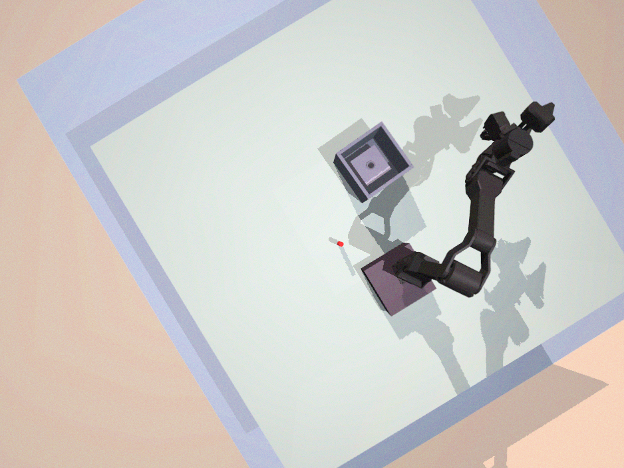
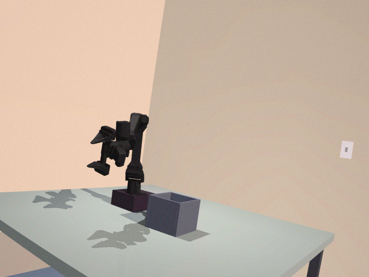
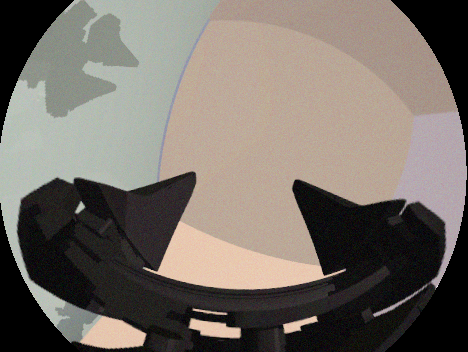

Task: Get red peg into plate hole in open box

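My gripper tip is 50 mm past the red peg, 580 mm to the right of it and 250 mm above it. The rest, counted from my gripper tip: plate: 120 mm ahead, 380 mm to the left, 240 mm below.
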